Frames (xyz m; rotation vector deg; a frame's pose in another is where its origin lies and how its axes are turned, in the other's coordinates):
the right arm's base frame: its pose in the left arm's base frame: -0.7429 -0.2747 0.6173 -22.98 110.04 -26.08
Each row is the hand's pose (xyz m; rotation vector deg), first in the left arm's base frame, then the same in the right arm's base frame.
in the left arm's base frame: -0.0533 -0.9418 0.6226 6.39 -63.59 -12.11
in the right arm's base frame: 0.0563 -0.6295 0.7219 61.77 -164.17 10.85
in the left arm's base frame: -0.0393 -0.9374 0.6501 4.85 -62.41 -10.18
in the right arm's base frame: 0.0270 -0.6401 0.7245 57.94 -164.35 10.97
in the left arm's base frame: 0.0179 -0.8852 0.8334 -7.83 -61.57 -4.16
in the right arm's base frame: -0.1652 -0.6879 0.7055 40.67 -167.92 1.15
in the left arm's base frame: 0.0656 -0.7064 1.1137 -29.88 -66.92 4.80
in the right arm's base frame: -0.4914 -0.6722 0.6270 13.75 -175.71 -20.19
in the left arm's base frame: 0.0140 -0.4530 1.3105 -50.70 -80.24 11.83
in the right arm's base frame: -0.7495 -0.5442 0.4767 8.84 163.84 41.48
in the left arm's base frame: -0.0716 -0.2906 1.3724 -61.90 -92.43 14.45
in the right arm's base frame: -0.8442 -0.4273 0.3547 17.06 147.72 51.43
